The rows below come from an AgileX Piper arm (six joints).
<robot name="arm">
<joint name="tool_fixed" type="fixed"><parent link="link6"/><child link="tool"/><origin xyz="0 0 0" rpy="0 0 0"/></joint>
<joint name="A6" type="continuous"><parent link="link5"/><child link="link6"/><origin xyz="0 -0.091 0" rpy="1.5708 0 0"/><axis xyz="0 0 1"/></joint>
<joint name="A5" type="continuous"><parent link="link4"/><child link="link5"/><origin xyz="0 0 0" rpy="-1.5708 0 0"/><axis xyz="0 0 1"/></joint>
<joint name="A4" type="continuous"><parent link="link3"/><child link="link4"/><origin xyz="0.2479 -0.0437 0" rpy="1.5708 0 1.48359"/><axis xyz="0 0 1"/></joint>
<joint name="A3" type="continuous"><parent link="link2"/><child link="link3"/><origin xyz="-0.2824 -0.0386 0" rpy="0 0 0"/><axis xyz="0 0 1"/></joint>
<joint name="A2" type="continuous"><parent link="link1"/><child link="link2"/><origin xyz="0 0 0" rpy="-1.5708 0 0"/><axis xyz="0 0 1"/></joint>
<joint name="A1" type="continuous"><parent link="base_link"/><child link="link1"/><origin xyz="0 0 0.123" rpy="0 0 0"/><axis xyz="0 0 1"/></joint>
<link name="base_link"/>
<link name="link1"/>
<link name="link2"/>
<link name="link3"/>
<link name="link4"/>
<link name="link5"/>
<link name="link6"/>
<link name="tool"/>
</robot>
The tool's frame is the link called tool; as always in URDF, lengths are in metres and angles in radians. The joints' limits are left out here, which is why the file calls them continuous.
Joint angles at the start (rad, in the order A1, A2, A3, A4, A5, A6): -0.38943 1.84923 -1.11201 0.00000 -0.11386 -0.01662
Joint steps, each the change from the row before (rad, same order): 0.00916 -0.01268 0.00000 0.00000 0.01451 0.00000; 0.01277 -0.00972 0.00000 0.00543 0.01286 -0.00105; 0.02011 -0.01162 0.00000 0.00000 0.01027 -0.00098; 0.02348 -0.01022 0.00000 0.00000 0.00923 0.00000; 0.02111 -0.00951 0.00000 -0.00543 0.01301 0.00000; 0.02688 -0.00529 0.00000 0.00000 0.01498 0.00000; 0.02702 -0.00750 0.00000 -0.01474 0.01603 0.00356; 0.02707 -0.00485 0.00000 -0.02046 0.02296 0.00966; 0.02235 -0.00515 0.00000 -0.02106 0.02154 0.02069; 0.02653 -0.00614 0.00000 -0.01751 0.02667 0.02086; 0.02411 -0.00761 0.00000 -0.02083 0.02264 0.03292
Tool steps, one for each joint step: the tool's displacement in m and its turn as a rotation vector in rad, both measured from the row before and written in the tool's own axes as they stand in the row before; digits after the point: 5 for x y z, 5 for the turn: -0.00262 0.00366 -0.00353 -0.00790 0.00170 -0.00469; -0.00184 0.00507 -0.00275 -0.01053 0.00299 -0.00220; -0.00259 0.00804 -0.00336 -0.01728 -0.00158 -0.01132; -0.00225 0.00936 -0.00301 -0.02018 -0.00126 -0.01205; -0.00167 0.00842 -0.00281 -0.01852 0.00320 -0.01628; -0.00030 0.01067 -0.00166 -0.02313 0.00926 -0.01398; -0.00081 0.01070 -0.00232 -0.02349 0.00797 -0.02544; 0.00048 0.01065 -0.00157 -0.02308 0.01731 -0.02540; 0.00024 0.00868 -0.00163 -0.01805 0.01562 -0.01274; 0.00043 0.01017 -0.00200 -0.02026 0.01962 -0.01172; -0.00022 0.00907 -0.00247 -0.01690 0.01425 -0.00190
